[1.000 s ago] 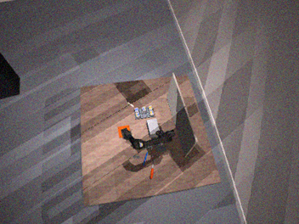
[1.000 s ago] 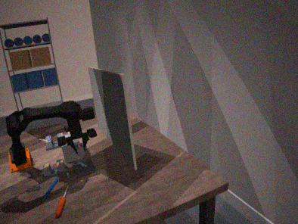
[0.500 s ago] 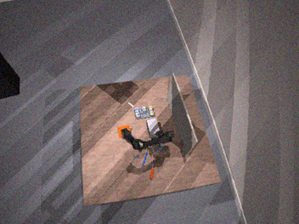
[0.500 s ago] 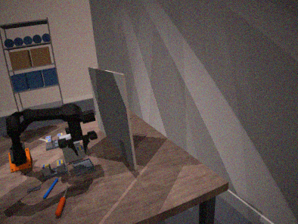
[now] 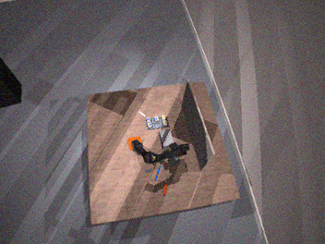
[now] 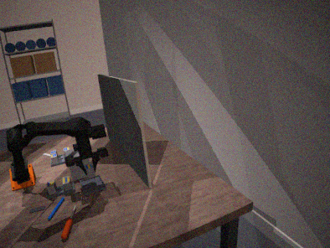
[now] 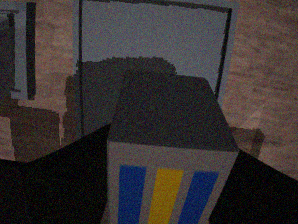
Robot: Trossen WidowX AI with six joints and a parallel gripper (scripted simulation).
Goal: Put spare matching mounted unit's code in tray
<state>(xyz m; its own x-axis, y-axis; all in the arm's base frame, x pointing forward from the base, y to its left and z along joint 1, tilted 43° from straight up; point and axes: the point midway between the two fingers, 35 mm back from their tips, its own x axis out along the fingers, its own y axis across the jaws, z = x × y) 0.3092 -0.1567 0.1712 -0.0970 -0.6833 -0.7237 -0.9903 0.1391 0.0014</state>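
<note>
Right now the dark-rimmed tray is 6 cm below my gripper tip. Round my gripper tip: upright panel: 23 cm ahead, 16 cm to the left, 16 cm above; grey spare block: 3 cm above.
</note>
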